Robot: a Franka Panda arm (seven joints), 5 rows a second.
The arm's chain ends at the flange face. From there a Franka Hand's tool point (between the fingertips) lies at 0.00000 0.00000 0.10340 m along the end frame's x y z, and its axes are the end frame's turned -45 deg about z.
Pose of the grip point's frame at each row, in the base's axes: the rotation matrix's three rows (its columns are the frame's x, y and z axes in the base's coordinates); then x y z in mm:
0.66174 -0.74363 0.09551; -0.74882 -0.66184 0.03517; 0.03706 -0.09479 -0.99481; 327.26 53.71 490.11
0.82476 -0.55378 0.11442; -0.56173 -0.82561 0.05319; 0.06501 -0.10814 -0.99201; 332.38 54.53 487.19
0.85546 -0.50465 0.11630; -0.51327 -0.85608 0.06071; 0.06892 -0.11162 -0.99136; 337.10 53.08 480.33
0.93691 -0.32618 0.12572; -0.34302 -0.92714 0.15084; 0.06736 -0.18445 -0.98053; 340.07 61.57 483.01
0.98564 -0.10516 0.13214; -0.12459 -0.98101 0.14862; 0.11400 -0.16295 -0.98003; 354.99 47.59 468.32
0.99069 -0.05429 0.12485; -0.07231 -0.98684 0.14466; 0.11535 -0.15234 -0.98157; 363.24 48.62 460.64
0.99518 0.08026 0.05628; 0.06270 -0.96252 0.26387; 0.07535 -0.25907 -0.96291; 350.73 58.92 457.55
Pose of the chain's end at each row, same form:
-0.05790 -0.99375 0.09551; -0.99749 0.06150 0.03517; -0.04082 -0.09323 -0.99481; 317.38 50.07 592.97
0.19161 -0.97477 0.11442; -0.98100 -0.18659 0.05319; -0.03050 -0.12244 -0.99201; 320.55 49.03 589.76
0.24806 -0.96174 0.11630; -0.96828 -0.24240 0.06071; -0.03019 -0.12766 -0.99136; 325.07 46.80 582.84
0.43185 -0.89314 0.12572; -0.89814 -0.41304 0.15084; -0.08280 -0.17806 -0.98053; 327.07 45.97 584.40
0.62259 -0.77131 0.13214; -0.78178 -0.60558 0.14862; -0.03461 -0.19583 -0.98003; 341.33 32.22 569.66
0.66213 -0.73891 0.12485; -0.74893 -0.64667 0.14466; -0.02616 -0.18929 -0.98157; 350.33 33.66 562.13
0.76045 -0.64695 0.05628; -0.63627 -0.72494 0.26387; -0.12991 -0.23647 -0.96291; 344.91 31.64 557.11

